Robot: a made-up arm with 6 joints.
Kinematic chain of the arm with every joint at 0, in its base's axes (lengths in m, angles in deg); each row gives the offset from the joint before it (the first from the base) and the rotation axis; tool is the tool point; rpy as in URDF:
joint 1: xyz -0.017 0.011 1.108 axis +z
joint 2: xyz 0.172 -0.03 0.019 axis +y
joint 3: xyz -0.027 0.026 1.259 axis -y
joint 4: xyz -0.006 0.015 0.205 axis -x
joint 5: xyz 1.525 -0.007 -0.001 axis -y
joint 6: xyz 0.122 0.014 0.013 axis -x
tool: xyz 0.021 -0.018 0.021 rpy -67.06 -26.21 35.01
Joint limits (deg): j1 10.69..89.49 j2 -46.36..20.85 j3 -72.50..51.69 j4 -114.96..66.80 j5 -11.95..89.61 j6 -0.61..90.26
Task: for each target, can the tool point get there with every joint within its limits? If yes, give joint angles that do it. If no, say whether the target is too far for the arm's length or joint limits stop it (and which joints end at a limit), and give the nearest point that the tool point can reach.
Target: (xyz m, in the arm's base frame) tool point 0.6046 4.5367 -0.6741
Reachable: no: too far | nearest point 0.2469 1.9322 1.3024 | short by 3.289 m
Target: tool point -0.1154 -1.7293 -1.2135
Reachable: no: joint limits stop it (at a limit: joint 1, joint 2, joint 3, joint 4) | nearest point 0.6480 0.0541 0.6803 | short by 2.711 m
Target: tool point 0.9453 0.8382 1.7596
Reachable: yes | joints 43.26 -20.89 -48.73 -49.06 21.64 20.80
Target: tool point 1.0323 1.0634 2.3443
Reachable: yes | joints 43.55 -13.88 -24.97 12.31 36.01 34.80
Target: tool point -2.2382 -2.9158 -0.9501
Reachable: no: too far | nearest point 0.6329 0.0308 0.7199 | short by 4.440 m
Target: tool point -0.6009 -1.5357 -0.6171
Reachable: no: joint limits stop it (at a limit: joint 1, joint 2, joint 3, joint 4, joint 6) | nearest point 0.6351 0.0440 0.6982 | short by 2.399 m
